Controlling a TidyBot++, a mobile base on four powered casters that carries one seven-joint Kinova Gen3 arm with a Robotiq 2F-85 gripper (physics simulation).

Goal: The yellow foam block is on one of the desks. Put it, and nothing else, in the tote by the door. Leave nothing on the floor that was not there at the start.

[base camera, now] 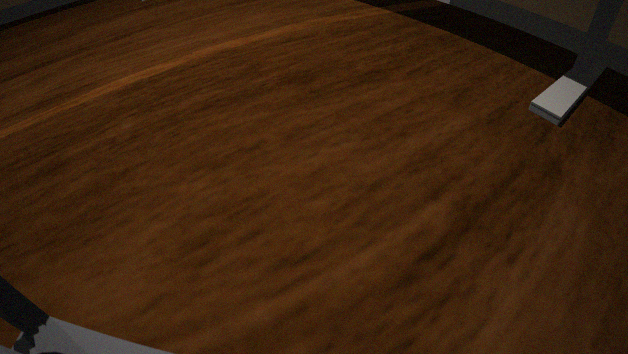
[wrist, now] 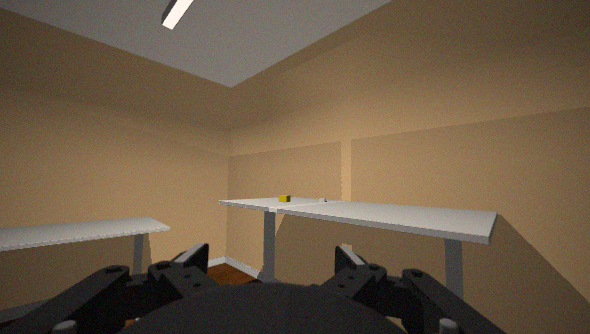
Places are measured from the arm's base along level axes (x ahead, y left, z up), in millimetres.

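Where they show: gripper, fingertip midpoint: (wrist: 272, 259).
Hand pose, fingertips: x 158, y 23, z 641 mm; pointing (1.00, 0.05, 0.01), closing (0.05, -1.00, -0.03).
Observation:
Each offset is from my fingertips to the top centre of the thing. "spot": to the spot under its first point. Level surfaces: height alone.
The yellow foam block {1496 mm ahead, 19 mm left, 43 mm down} (wrist: 284, 198) is small in the wrist view and sits on the far part of a white desk {88 mm down} (wrist: 400, 215) right of the room corner. My gripper (wrist: 272, 259) is open and empty, with its two fingers wide apart at the bottom of the wrist view. The block shows above and beyond the fingertips, well away from them. The tote and the door do not show in either view.
A small white object {1514 mm ahead, 262 mm right, 64 mm down} (wrist: 322, 200) lies on the same desk, right of the block. A second white desk (wrist: 75, 230) stands at the left by the wall. In the base camera view, a white desk foot {spot: 643 mm ahead, 563 mm right, 1013 mm down} (base camera: 559, 97) rests on the wooden floor {1038 mm down} (base camera: 300, 175) at the upper right.

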